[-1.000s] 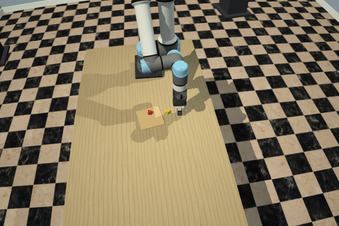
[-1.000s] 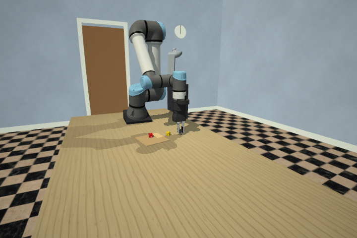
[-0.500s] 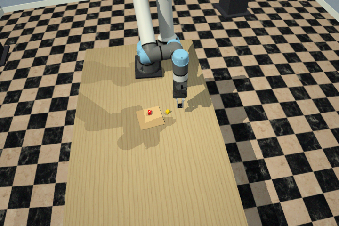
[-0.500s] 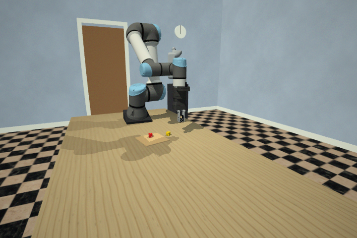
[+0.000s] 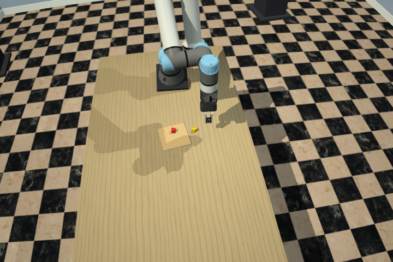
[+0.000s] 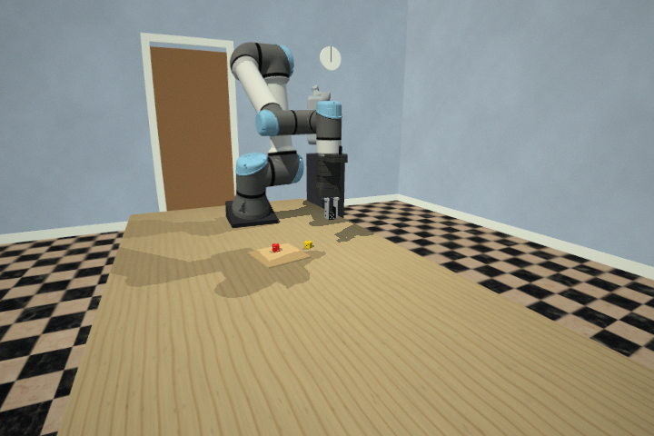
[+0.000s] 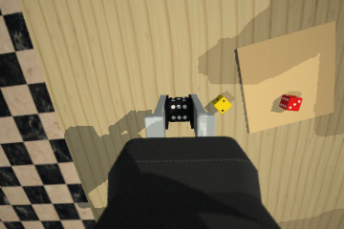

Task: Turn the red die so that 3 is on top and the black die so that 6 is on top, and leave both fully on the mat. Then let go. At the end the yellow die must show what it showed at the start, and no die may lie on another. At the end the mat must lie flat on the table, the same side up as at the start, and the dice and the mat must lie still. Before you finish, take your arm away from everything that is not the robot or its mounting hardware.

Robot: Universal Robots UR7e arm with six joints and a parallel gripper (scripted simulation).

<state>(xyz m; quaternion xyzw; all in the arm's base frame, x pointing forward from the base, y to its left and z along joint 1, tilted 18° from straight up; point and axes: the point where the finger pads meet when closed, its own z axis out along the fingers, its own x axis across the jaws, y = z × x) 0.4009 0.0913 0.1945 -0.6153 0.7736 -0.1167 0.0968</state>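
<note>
Right now my hand is 17 cm to the left of the tan mat, 11 cm above it and 4 cm past it. The rest, counted from my hand: black die 1 cm below; red die 16 cm to the right, 10 cm below, 7 cm behind; yellow die 11 cm below, 6 cm to the right, 4 cm behind.
</note>
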